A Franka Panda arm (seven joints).
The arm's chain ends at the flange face. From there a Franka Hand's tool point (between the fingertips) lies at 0.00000 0.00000 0.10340 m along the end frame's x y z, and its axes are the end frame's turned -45 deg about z.
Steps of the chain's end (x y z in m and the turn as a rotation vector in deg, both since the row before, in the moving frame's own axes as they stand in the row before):
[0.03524, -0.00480, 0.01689, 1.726, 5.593, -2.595]
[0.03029, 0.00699, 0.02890, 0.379, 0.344, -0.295]
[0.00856, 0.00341, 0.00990, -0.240, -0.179, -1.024]
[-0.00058, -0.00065, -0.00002, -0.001, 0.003, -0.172]
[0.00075, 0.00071, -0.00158, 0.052, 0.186, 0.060]
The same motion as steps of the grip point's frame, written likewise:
[0.03774, 0.02624, 0.01635, -2.734, 5.175, -2.595]
[0.01740, 0.02631, 0.02890, 0.025, 0.511, -0.295]
[0.00311, 0.00855, 0.00990, -0.043, -0.296, -1.024]
[0.00005, -0.00086, -0.00002, -0.003, 0.001, -0.172]
[0.00033, 0.00120, -0.00158, -0.095, 0.168, 0.060]

